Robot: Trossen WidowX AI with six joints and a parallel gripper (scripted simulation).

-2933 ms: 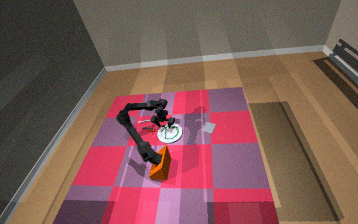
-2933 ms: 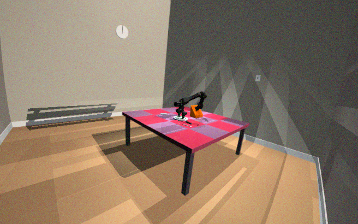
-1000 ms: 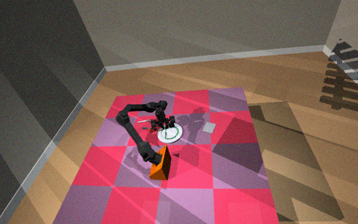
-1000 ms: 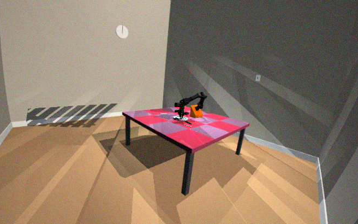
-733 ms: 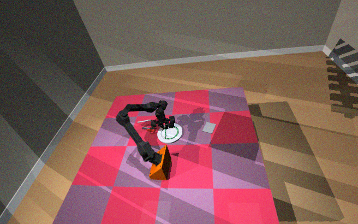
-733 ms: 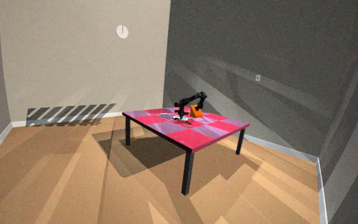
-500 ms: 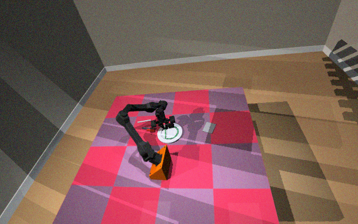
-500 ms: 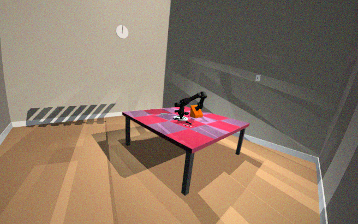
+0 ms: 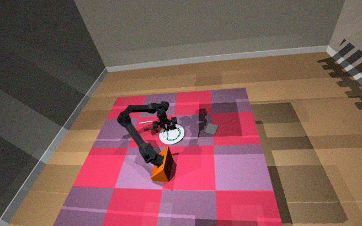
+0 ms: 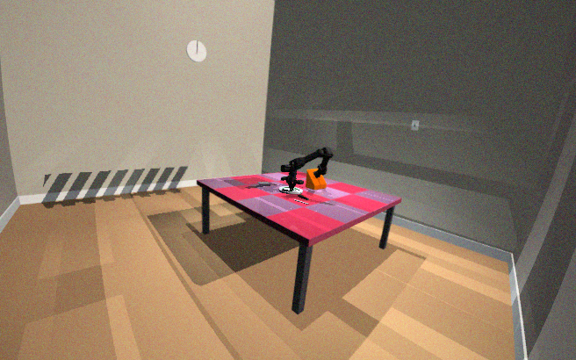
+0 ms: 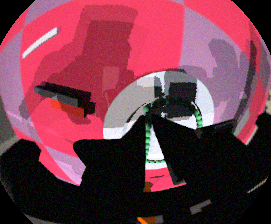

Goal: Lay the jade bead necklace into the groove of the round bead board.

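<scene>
Right now my gripper tip is 40 mm past the round white bead board, 40 mm to the left of it and 10 mm above it. Round my gripper tip: red-handled tool 10 mm ahead, 140 mm to the left, 10 mm below; flat grey pad 350 mm to the right, 10 mm below; thin white rod 110 mm ahead, 210 mm to the left, 10 mm below.
</scene>
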